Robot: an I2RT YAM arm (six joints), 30 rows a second.
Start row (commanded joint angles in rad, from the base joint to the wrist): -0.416 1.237 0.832 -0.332 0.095 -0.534
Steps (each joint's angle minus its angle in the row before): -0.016 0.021 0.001 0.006 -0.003 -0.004; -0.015 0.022 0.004 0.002 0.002 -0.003; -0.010 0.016 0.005 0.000 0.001 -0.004; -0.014 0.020 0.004 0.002 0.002 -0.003; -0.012 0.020 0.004 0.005 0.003 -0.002; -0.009 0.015 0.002 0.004 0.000 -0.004; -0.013 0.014 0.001 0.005 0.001 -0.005; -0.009 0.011 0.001 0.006 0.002 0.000; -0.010 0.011 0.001 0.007 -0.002 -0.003; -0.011 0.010 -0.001 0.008 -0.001 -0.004; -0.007 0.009 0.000 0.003 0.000 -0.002; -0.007 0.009 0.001 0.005 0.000 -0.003; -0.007 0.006 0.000 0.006 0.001 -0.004; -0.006 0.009 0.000 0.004 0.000 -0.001
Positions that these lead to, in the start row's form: -0.432 1.258 0.833 -0.326 0.092 -0.538; -0.447 1.280 0.837 -0.324 0.094 -0.541; -0.457 1.296 0.842 -0.324 0.095 -0.545; -0.471 1.316 0.846 -0.322 0.097 -0.548; -0.483 1.336 0.850 -0.317 0.100 -0.550; -0.492 1.351 0.852 -0.313 0.100 -0.554; -0.505 1.365 0.853 -0.308 0.101 -0.559; -0.514 1.376 0.854 -0.302 0.103 -0.559; -0.524 1.387 0.855 -0.295 0.101 -0.562; -0.535 1.397 0.854 -0.287 0.100 -0.566; -0.542 1.406 0.854 -0.284 0.100 -0.568; -0.549 1.415 0.855 -0.279 0.100 -0.571; -0.556 1.421 0.855 -0.273 0.101 -0.575; -0.562 1.430 0.855 -0.269 0.101 -0.576
